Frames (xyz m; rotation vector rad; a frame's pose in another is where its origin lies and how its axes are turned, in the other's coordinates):
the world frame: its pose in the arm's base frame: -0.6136 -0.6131 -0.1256 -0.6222 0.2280 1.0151
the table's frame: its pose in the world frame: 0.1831 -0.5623 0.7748 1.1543 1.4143 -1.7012
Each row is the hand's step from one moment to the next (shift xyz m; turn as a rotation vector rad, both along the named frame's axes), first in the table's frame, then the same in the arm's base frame.
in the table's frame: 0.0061 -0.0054 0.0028 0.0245 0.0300 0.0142
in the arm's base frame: -0.0028 -0.0080 0.0015 0.0264 -0.0176 -0.0264
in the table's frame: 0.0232 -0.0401 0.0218 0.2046 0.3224 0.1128
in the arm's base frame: -0.0164 -0.0422 0.0240 0.2661 -0.1213 -0.2702
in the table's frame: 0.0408 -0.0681 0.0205 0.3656 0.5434 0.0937
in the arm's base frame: -0.0397 -0.0644 0.0316 0.3772 -0.1725 -0.5155
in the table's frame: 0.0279 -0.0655 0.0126 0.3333 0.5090 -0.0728
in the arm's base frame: -0.0412 -0.0492 0.0333 0.2421 -0.0732 -0.5581
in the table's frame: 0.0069 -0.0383 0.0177 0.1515 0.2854 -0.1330
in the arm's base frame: -0.0152 -0.0264 0.0300 0.0771 0.0340 -0.3391
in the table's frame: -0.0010 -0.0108 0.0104 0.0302 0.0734 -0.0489
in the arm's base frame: 0.0000 -0.0078 0.0128 0.0110 0.0232 -0.0896
